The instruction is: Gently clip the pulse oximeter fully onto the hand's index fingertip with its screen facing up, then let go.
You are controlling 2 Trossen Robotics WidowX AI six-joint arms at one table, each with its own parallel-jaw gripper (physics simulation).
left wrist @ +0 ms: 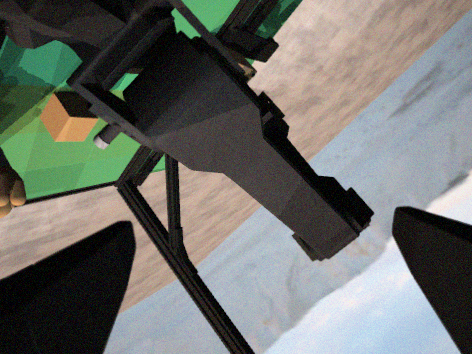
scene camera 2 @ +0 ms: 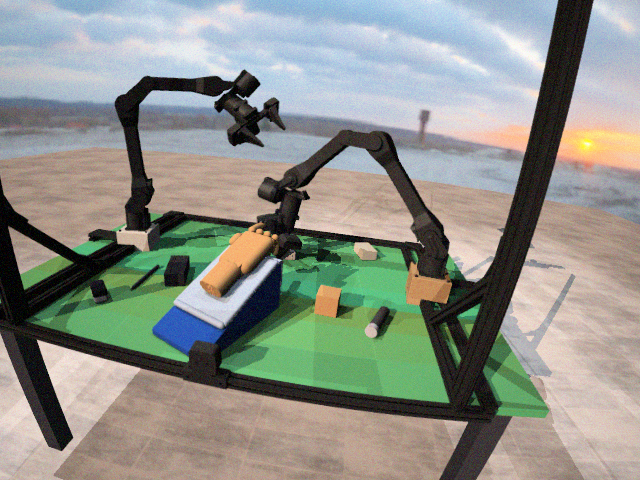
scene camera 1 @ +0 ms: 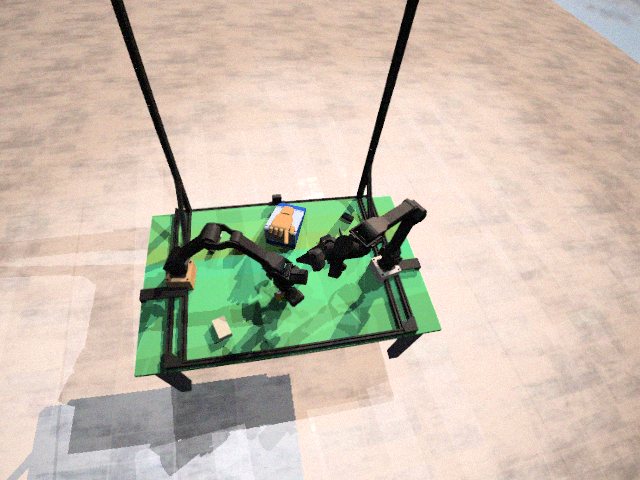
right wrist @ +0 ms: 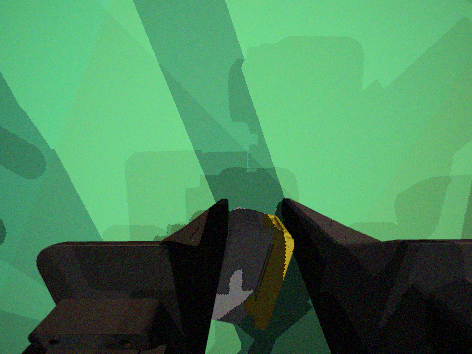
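Where they show: left gripper, fingertip midpoint: [left wrist: 264, 227] [scene camera 2: 274, 137] [scene camera 1: 301, 256]; right gripper, fingertip midpoint: [scene camera 2: 276, 256] [scene camera 1: 288, 293] [right wrist: 255, 205]; left arm's base, origin of the base link: [scene camera 2: 138, 227] [scene camera 1: 386, 264]; right arm's base, origin of the base link: [scene camera 2: 430, 272] [scene camera 1: 179, 270].
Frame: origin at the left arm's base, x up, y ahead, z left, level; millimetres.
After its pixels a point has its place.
The pulse oximeter [right wrist: 250, 265] {z -43, x -28, y 462 mm} [scene camera 1: 279, 297] {z -25, x -30, y 486 mm}, grey and white with a yellow side, is between the fingers of my right gripper [right wrist: 255, 205] {z -43, x -55, y 441 mm} [scene camera 1: 283, 295] {z -43, x -55, y 441 mm}, low over the table. The fingers are shut against its sides, and the yellow side faces picture-right in the right wrist view. The tan hand [scene camera 1: 283, 221] {z -303, x 92, y 373 mm} [scene camera 2: 248, 252] {z -335, x 83, y 382 mm} lies palm down on a sloped blue and white support [scene camera 2: 258, 307] {z -385, x -18, y 409 mm}, with its index finger extended in scene camera 1. My left gripper [scene camera 2: 272, 136] {z 2, x 298, y 414 mm} [left wrist: 264, 227] {z 2, x 298, y 414 mm} is open and empty, high above the table.
An orange cube [scene camera 2: 326, 300] {z -347, x -18, y 556 mm} and a dark cylinder [scene camera 2: 377, 321] {z -404, x -33, y 662 mm} lie right of the support in scene camera 2. A black box [scene camera 2: 176, 270] {z -227, x -25, y 191 mm}, a thin pen [scene camera 2: 145, 276] {z -220, x -52, y 105 mm} and a small dark item [scene camera 2: 99, 291] {z -343, x -30, y 48 mm} lie left. A pale block [scene camera 1: 221, 329] {z 26, x -29, y 739 mm} is at lower left in scene camera 1.
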